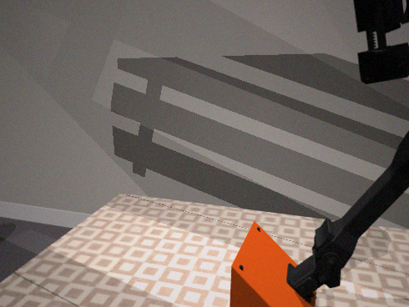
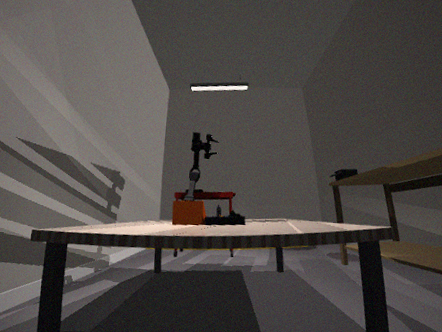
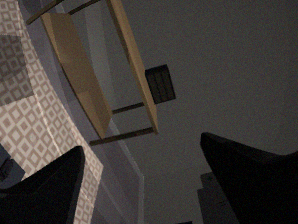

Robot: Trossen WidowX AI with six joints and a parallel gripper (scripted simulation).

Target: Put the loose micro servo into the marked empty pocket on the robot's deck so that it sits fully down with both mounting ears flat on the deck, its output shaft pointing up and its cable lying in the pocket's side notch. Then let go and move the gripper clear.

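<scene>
My gripper tip is 3 cm to the left of the dark grey deck and 53 cm above it.
</scene>
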